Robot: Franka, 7 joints.
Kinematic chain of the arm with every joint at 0, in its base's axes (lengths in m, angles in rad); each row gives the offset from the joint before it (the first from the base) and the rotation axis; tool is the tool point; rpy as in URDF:
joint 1: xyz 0 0 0.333 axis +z
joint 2: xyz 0 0 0 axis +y
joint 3: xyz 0 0 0.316 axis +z
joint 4: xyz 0.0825 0 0 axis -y
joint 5: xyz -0.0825 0 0.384 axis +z
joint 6: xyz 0 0 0 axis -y
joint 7: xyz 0.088 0 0 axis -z
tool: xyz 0 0 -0.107 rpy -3.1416 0 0
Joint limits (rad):
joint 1: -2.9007..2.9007
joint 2: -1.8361..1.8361
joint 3: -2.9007..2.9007
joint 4: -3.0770..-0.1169
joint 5: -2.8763..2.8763
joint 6: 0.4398..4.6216
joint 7: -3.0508..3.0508
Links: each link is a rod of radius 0.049 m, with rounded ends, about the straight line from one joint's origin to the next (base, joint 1, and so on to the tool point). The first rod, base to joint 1, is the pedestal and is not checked.
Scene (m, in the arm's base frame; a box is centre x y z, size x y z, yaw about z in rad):
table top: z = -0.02
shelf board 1: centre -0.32 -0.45 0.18 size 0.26 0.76 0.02 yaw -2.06
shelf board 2: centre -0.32 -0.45 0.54 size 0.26 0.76 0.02 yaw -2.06
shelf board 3: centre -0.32 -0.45 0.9 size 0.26 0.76 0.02 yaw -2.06
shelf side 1: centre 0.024 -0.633 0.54 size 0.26 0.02 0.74 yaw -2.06
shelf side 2: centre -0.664 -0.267 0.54 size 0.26 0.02 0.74 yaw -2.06
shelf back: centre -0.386 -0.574 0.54 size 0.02 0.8 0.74 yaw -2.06
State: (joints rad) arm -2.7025 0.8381 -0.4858 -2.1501 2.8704 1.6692 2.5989
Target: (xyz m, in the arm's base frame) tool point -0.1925 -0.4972 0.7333
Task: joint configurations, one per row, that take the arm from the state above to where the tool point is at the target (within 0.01 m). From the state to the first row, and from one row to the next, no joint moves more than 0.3 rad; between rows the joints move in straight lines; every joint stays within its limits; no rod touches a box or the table.
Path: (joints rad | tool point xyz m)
1: -2.7096 0.5622 -0.4640 -2.1466 2.7949 1.4994 2.6367 | -0.6086 -0.0352 0.2374
2: -2.7166 0.2863 -0.4422 -2.1430 2.7193 1.3296 2.6744 | -0.6052 -0.0607 0.4143
3: -2.7237 0.0104 -0.4203 -2.1395 2.6438 1.1598 2.7122 | -0.5481 -0.0634 0.5845
4: -2.7307 -0.2656 -0.3985 -2.1360 2.5683 0.9900 2.7500 | -0.4431 -0.0457 0.7280
5: -2.7378 -0.5415 -0.3767 -2.1324 2.4927 0.8202 2.7877 | -0.3025 -0.0126 0.8291
6: -2.7448 -0.8174 -0.3549 -2.1289 2.4172 0.6504 2.8255 | -0.1427 0.0296 0.8779
7: -2.7519 -1.0933 -0.3331 -2.1254 2.3417 0.4806 2.8633 | 0.0184 0.0743 0.8722
8: -2.5359 -0.9970 -0.2126 -2.2686 2.4471 0.6989 2.7752 | -0.0673 -0.0277 0.8648
9: -2.3199 -0.9007 -0.0922 -2.4118 2.5526 0.9173 2.6870 | -0.1015 -0.1555 0.8183
10: -2.1039 -0.8044 0.0282 -2.5550 2.6580 1.1357 2.5989 | -0.0750 -0.2764 0.7333
11: -2.1152 -0.5774 0.0535 -2.3494 2.6905 1.2290 2.5989 | -0.1115 -0.3484 0.7503
12: -2.1264 -0.3505 0.0789 -2.1439 2.7229 1.3224 2.5989 | -0.1509 -0.4232 0.7505
13: -2.1377 -0.1235 0.1043 -1.9383 2.7554 1.4158 2.5989 | -0.1925 -0.4972 0.7333

